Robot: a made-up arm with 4 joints.
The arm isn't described. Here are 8 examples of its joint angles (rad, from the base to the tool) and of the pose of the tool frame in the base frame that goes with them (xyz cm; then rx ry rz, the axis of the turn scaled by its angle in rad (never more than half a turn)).
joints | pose
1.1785 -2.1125 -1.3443 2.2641 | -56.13 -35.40 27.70 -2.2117 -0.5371 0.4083
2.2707 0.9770 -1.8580 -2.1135 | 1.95 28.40 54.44 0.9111 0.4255 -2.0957
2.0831 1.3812 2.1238 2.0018 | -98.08 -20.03 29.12 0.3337 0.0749 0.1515
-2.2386 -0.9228 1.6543 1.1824 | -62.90 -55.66 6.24 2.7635 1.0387 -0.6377
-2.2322 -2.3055 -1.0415 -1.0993 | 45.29 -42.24 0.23 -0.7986 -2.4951 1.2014
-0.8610 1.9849 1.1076 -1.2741 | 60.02 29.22 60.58 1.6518 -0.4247 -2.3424
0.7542 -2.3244 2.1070 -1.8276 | 72.59 32.72 22.72 0.7631 -2.5168 -0.9864
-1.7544 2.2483 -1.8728 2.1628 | -37.18 -44.26 -17.98 0.7323 0.0849 0.6776
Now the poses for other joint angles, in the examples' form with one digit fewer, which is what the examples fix.
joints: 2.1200 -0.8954 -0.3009 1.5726
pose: 14.8 -9.1 -38.6 1.697 -0.906 2.181
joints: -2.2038 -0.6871 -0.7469 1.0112
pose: 47.3 11.2 20.4 -0.014 1.365 -2.056
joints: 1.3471 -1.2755 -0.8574 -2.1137
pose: -54.7 -2.1 -8.8 -0.663 -0.404 -0.394
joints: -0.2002 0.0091 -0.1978 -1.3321
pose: -42.5 -13.8 37.1 -1.352 0.300 -0.034
